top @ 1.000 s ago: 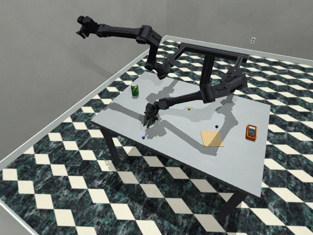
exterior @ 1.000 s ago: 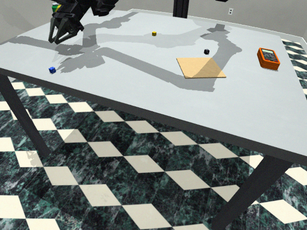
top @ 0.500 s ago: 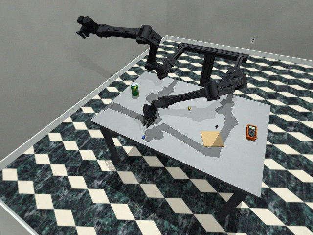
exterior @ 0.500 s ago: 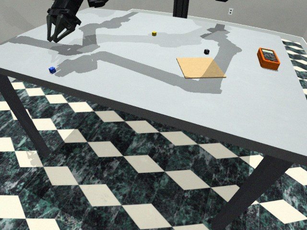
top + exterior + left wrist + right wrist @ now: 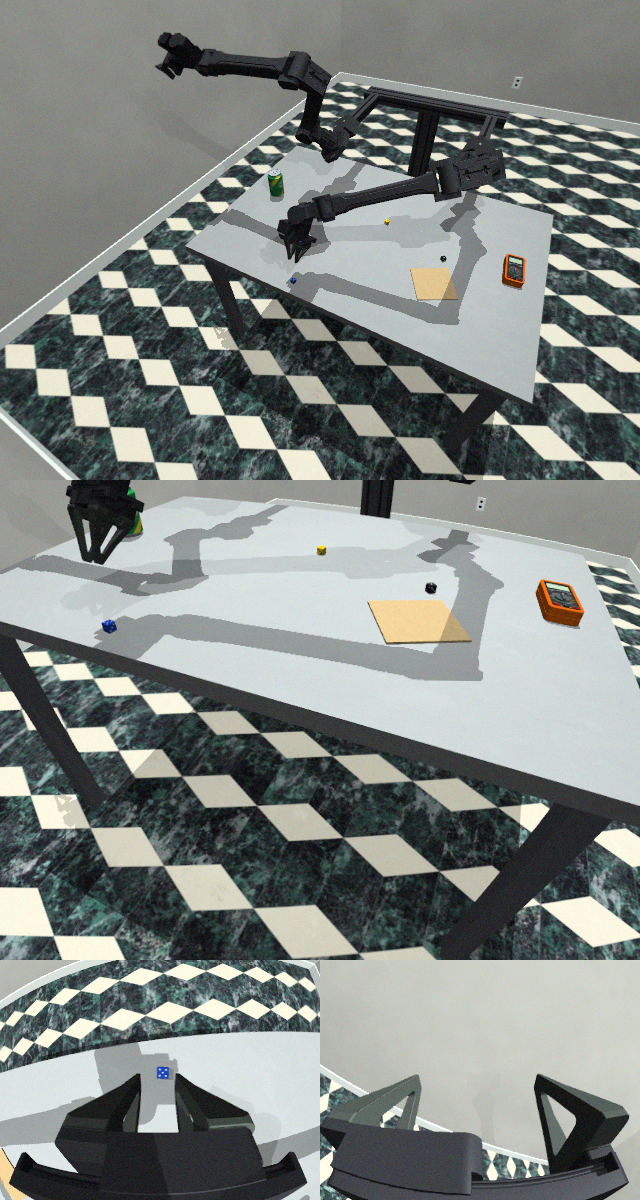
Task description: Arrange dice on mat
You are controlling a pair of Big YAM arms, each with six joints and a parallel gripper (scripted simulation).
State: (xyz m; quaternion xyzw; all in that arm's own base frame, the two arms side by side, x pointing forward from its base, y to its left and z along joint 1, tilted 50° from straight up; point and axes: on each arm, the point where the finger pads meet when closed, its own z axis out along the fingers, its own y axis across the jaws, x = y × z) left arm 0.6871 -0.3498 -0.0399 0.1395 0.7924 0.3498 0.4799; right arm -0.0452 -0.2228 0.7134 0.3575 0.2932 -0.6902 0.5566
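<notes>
Right now the blue die is 11 cm below my left hand and 1 cm ahead of it. Round my left hand: tan mat 47 cm to the left, 17 cm behind, 12 cm below; then black die 49 cm to the left, 30 cm behind, 11 cm below; then yellow die 42 cm behind, 23 cm to the left, 11 cm below.
</notes>
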